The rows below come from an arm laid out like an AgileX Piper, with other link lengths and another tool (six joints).
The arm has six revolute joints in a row. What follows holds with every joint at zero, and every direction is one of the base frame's.
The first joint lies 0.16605 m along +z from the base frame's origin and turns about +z.
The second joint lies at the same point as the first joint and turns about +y.
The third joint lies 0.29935 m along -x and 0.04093 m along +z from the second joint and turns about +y.
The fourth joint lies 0.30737 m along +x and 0.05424 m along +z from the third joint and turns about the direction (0.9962, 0, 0.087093).
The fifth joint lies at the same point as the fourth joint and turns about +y.
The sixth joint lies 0.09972 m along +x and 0.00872 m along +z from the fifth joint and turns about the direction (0.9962, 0, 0.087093).
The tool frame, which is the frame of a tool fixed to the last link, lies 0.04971 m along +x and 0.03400 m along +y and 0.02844 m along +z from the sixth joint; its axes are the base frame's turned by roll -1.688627, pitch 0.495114 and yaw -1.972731 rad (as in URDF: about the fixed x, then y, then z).
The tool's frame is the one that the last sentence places.
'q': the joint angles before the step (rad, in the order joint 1, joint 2, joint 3, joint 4, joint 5, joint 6). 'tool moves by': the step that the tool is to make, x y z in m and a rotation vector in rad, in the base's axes. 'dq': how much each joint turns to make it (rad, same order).
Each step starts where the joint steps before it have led.
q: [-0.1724 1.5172 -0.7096 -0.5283 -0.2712 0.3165]
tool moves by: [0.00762 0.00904 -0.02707 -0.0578 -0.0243 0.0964]
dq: [0.0000 0.1004 -0.0001 0.0064 -0.1325 -0.1181]
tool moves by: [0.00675 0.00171 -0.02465 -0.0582 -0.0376 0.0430]
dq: [-0.0009 0.0939 0.0000 0.0825 -0.1206 -0.1663]
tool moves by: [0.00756 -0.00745 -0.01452 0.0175 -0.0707 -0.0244]
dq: [-0.0136 0.0862 0.0001 0.0879 -0.1480 -0.0745]
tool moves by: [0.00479 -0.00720 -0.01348 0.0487 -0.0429 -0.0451]
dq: [-0.0062 0.0733 0.0000 0.0689 -0.1097 -0.0092]
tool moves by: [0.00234 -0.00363 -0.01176 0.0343 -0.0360 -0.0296]
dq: [-0.0001 0.0617 0.0000 0.0456 -0.0933 -0.0014]
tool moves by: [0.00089 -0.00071 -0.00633 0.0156 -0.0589 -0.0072]
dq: [0.0001 0.0534 -0.0009 0.0196 -0.1094 -0.0040]
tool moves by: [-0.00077 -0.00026 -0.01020 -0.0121 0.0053 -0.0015]
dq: [0.0000 0.0299 0.0000 0.0084 -0.0238 -0.0214]
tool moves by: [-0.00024 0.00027 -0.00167 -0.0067 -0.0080 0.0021]
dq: [0.0000 0.0089 0.0000 0.0010 -0.0168 -0.0090]
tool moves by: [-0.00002 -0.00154 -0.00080 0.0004 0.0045 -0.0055]
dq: [-0.0024 0.0004 0.0000 0.0031 0.0043 -0.0007]
